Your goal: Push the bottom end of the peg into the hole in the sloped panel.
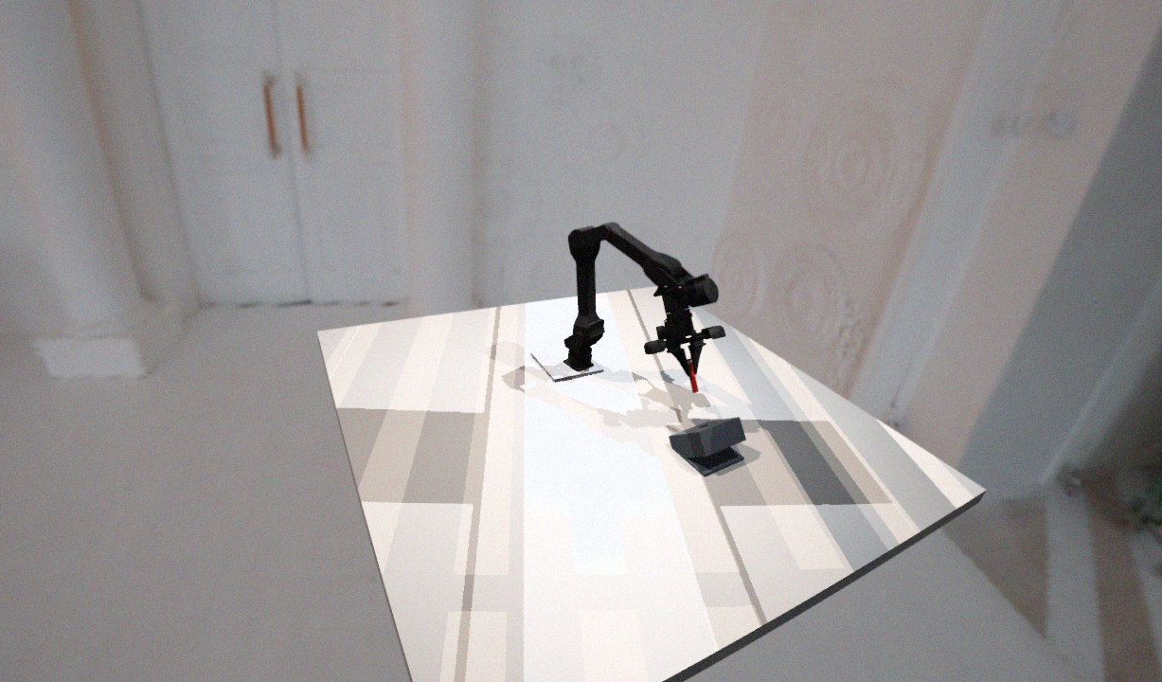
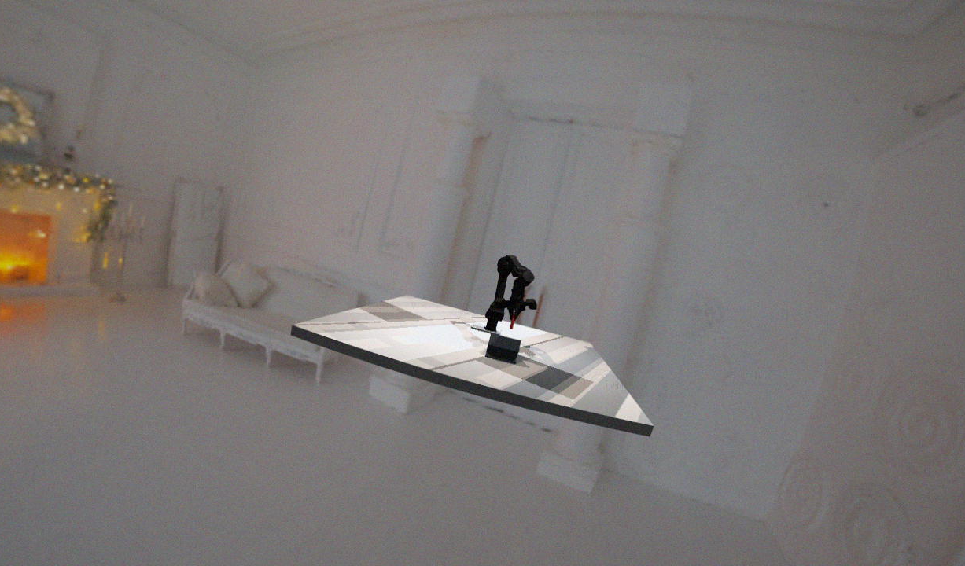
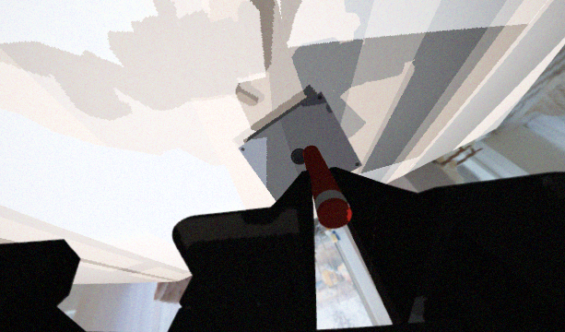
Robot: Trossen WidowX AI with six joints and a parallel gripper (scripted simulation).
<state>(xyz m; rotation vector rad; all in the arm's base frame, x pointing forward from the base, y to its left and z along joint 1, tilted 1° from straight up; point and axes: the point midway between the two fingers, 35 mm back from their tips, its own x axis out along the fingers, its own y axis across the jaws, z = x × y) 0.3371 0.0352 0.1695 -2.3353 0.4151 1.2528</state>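
My gripper tip is now 11 cm above the grey sloped panel, 10 cm short of it and 3 cm to the left of it. Round my gripper tip: red round peg: 1 cm behind, 1 cm above.
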